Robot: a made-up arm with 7 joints. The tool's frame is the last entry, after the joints. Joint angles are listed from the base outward.
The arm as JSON. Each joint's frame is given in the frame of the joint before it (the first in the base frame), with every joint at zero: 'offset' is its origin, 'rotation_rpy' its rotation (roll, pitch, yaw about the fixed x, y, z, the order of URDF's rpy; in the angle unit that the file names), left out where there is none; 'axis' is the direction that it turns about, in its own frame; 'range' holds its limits. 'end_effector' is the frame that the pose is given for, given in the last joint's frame.
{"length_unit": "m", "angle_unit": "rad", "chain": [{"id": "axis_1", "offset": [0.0, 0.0, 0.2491], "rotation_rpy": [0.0, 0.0, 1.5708], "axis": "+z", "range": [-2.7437, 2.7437]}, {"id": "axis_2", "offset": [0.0, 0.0, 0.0], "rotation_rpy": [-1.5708, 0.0, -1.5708], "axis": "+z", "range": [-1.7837, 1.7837]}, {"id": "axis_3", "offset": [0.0, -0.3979, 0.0], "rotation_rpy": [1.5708, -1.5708, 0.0], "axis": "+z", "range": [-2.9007, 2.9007]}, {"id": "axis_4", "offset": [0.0, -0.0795, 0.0], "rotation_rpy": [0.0, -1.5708, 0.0], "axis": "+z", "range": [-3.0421, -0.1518]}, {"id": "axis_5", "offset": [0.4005, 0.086, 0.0], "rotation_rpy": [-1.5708, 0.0, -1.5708], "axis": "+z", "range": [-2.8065, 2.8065]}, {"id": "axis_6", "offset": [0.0, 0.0, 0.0], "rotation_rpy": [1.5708, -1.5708, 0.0], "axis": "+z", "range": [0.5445, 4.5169]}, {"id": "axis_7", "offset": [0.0, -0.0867, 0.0], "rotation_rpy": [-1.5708, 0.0, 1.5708], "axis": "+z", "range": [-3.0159, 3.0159]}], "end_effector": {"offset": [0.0, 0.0, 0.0], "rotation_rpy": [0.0, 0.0, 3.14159]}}
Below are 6 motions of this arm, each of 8 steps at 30 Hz.
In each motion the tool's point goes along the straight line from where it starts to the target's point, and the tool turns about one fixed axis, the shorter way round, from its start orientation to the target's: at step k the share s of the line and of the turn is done. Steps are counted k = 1, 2, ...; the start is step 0. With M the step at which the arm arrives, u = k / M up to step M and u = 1 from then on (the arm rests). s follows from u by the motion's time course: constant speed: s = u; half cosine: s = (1 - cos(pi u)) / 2; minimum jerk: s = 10 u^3 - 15 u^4 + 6 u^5.
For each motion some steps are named. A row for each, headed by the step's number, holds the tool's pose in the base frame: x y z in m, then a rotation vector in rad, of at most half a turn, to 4 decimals.
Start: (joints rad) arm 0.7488 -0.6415 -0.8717 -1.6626 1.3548 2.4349 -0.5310
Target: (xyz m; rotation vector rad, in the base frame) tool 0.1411 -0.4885 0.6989 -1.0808 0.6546 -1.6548
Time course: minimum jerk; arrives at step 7
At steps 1, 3, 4, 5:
1: 0.2846 -0.3599 0.7918 -1.2179 0.3022 -1.3507
3: 0.2340 -0.4053 0.7590 -1.1754 0.4251 -1.4610
4: 0.1952 -0.4401 0.7339 -1.1385 0.5204 -1.5435
5: 0.1624 -0.4695 0.7127 -1.1044 0.6016 -1.6115

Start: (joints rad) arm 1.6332 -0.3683 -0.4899 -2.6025 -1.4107 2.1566 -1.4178
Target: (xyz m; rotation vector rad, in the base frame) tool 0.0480 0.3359 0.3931 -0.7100 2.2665 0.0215
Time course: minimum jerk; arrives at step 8
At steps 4, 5, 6, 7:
4: 0.0872 0.3411 0.4078 -0.5501 2.2248 -0.0738
5: 0.0696 0.3387 0.4012 -0.6217 2.2448 -0.0314
6: 0.0561 0.3370 0.3962 -0.6767 2.2587 0.0015
7: 0.0493 0.3361 0.3936 -0.7048 2.2653 0.0184

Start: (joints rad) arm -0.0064 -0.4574 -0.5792 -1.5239 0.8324 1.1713 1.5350
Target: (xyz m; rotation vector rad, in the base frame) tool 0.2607 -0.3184 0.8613 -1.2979 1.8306 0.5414
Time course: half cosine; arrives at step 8
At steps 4, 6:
4: 0.2377 -0.3017 0.8780 -1.3696 1.7371 0.5146
6: 0.2540 -0.3135 0.8662 -1.3193 1.8034 0.5336

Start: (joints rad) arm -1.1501 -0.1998 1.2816 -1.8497 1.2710 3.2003 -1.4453
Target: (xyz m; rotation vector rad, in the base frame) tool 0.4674 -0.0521 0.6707 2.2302 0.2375 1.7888
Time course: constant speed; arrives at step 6
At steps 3, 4, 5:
3: 0.4652 0.0030 0.6758 2.2247 0.3495 1.8172
4: 0.4660 -0.0154 0.6741 2.2269 0.3120 1.8080
5: 0.4667 -0.0337 0.6724 2.2288 0.2747 1.7985

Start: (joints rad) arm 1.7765 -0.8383 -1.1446 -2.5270 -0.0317 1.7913 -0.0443
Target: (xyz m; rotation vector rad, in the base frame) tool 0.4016 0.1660 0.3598 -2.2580 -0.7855 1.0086
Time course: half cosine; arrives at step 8
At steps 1, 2, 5, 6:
1: 0.3814 0.1586 0.4252 -2.2124 -1.1600 0.7058
2: 0.3837 0.1594 0.4178 -2.2207 -1.1192 0.7411
5: 0.3951 0.1636 0.3808 -2.2502 -0.9086 0.9141
6: 0.3985 0.1649 0.3698 -2.2551 -0.8442 0.9641

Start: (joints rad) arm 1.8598 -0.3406 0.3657 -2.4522 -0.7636 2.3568 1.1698
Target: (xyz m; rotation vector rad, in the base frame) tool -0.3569 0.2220 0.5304 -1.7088 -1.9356 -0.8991
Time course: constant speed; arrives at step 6
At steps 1, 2, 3, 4, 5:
1: -0.3122 0.2758 0.5127 -1.8988 -1.9086 -0.9563
2: -0.3212 0.2651 0.5162 -1.8606 -1.9151 -0.9450
3: -0.3301 0.2543 0.5198 -1.8225 -1.9210 -0.9336
4: -0.3390 0.2435 0.5233 -1.7845 -1.9263 -0.9222
5: -0.3480 0.2328 0.5269 -1.7466 -1.9312 -0.9107

